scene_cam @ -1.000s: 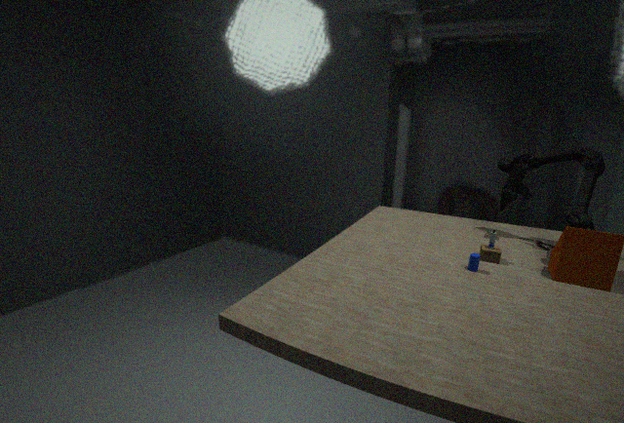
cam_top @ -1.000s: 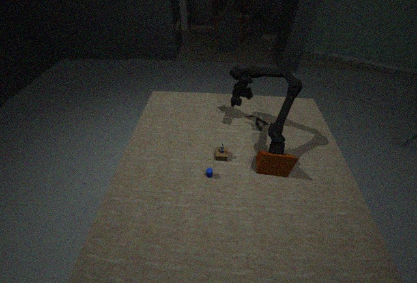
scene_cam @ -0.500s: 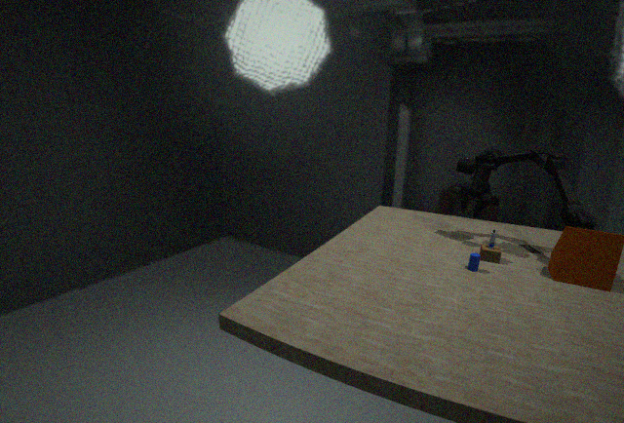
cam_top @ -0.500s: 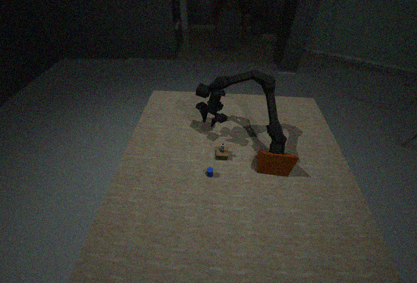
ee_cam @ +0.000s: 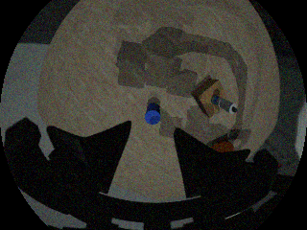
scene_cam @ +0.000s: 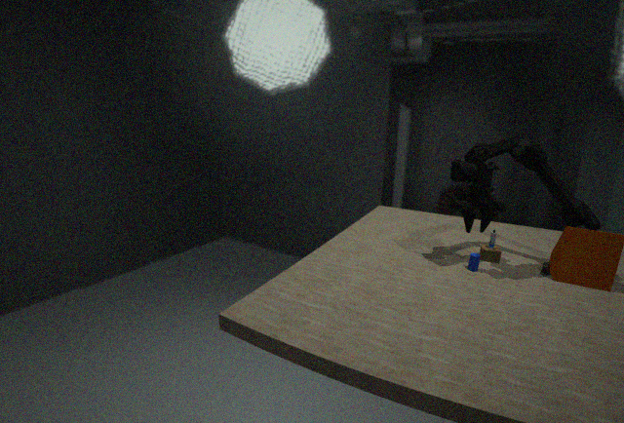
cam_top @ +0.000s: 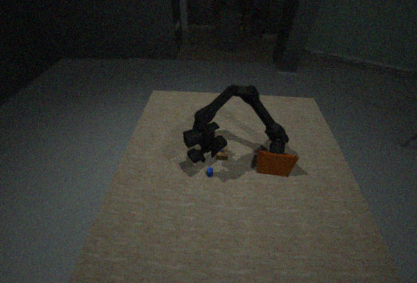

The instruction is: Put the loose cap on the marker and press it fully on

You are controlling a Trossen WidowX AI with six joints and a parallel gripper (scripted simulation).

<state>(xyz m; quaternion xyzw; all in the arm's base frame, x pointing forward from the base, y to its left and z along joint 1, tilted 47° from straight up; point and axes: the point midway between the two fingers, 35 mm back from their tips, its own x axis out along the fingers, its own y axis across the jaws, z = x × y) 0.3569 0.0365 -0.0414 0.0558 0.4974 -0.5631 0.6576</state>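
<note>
The blue cap lies 9 cm below my gripper tip, 2 cm to the left of it and 1 cm behind it. Round my gripper tip: holder block (11 cm to the right, 10 cm below, 8 cm behind); marker (11 cm to the right, 8 cm behind, 4 cm below).
</note>
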